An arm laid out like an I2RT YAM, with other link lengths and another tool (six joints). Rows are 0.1 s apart.
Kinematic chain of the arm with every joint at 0, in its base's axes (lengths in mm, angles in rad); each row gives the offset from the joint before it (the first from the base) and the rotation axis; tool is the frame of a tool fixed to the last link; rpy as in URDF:
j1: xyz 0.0 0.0 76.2 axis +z
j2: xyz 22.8 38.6 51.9 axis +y
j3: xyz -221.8 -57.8 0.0 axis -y
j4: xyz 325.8 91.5 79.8 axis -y
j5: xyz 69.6 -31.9 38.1 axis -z
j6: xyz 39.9 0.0 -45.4 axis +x
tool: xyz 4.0 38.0 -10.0 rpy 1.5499 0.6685 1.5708
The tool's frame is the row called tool.
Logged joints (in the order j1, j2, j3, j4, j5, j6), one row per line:
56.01, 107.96, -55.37, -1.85, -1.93, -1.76
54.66, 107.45, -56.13, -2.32, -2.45, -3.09
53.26, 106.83, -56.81, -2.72, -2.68, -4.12
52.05, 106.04, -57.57, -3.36, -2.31, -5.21
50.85, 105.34, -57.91, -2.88, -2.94, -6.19
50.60, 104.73, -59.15, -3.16, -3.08, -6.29
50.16, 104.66, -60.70, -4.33, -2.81, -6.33
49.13, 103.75, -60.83, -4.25, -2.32, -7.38
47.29, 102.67, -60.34, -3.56, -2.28, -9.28
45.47, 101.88, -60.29, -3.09, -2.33, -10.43
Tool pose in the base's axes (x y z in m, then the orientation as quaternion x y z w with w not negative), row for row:
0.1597, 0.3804, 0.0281, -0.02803, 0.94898, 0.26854, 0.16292
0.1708, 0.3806, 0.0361, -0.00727, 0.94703, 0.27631, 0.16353
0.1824, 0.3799, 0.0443, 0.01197, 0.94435, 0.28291, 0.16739
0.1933, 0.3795, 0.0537, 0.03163, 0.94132, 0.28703, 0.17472
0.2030, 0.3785, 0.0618, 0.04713, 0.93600, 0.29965, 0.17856
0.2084, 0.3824, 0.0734, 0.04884, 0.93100, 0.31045, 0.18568
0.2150, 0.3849, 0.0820, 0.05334, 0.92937, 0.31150, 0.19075
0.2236, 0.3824, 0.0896, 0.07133, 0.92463, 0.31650, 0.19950
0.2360, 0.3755, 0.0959, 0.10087, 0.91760, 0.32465, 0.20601
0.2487, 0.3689, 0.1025, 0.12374, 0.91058, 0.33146, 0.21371
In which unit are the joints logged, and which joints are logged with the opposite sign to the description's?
The joints are logged in degrees. Opposite sign: j3, j6.
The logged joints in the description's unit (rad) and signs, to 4 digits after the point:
0.9776, 1.8843, 0.9664, -0.0323, -0.0337, 0.0307
0.9540, 1.8754, 0.9797, -0.0405, -0.0428, 0.0539
0.9296, 1.8645, 0.9915, -0.0475, -0.0468, 0.0719
0.9084, 1.8507, 1.0048, -0.0586, -0.0403, 0.0909
0.8875, 1.8385, 1.0107, -0.0503, -0.0513, 0.1080
0.8831, 1.8279, 1.0324, -0.0552, -0.0538, 0.1098
0.8755, 1.8267, 1.0594, -0.0756, -0.0490, 0.1105
0.8575, 1.8108, 1.0617, -0.0742, -0.0405, 0.1288
0.8254, 1.7919, 1.0531, -0.0621, -0.0398, 0.1620
0.7936, 1.7781, 1.0523, -0.0539, -0.0407, 0.1820

